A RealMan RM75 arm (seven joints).
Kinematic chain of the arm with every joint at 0, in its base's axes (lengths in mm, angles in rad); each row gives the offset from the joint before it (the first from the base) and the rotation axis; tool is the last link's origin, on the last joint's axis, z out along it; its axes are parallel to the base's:
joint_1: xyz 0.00 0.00 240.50 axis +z
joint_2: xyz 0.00 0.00 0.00 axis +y
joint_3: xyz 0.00 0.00 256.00 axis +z
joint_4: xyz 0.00 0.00 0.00 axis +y
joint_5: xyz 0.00 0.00 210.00 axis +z
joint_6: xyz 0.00 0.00 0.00 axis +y
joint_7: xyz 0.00 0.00 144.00 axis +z
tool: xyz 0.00 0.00 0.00
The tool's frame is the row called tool.
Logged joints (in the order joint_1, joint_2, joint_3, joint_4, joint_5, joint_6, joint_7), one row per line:
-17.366 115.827 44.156 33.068 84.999 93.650 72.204
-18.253 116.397 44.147 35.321 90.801 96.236 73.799
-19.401 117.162 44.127 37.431 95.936 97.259 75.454
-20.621 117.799 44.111 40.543 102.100 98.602 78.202
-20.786 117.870 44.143 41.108 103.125 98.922 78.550
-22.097 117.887 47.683 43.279 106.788 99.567 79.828
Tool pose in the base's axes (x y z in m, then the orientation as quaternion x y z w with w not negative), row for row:
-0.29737 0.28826 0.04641 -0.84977 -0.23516 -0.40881 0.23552
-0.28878 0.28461 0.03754 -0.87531 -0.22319 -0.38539 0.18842
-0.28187 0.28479 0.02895 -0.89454 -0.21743 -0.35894 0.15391
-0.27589 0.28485 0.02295 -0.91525 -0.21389 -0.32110 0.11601
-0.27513 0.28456 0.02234 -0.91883 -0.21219 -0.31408 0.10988
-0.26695 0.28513 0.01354 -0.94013 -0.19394 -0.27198 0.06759
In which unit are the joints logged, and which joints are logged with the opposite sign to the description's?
The joints are logged in degrees. Opposite sign: joint_2, joint_7.
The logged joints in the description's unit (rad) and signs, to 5 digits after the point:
-0.30309 -2.02156 0.77067 0.57715 1.48351 1.63450 -1.26020
-0.31857 -2.03151 0.77051 0.61647 1.58478 1.67964 -1.28804
-0.33861 -2.04486 0.77016 0.65329 1.67440 1.69749 -1.31692
-0.35990 -2.05598 0.76988 0.70761 1.78198 1.72093 -1.36488
-0.36278 -2.05722 0.77044 0.71747 1.79987 1.72651 -1.37096
-0.38567 -2.05752 0.83223 0.75536 1.86380 1.73777 -1.39326

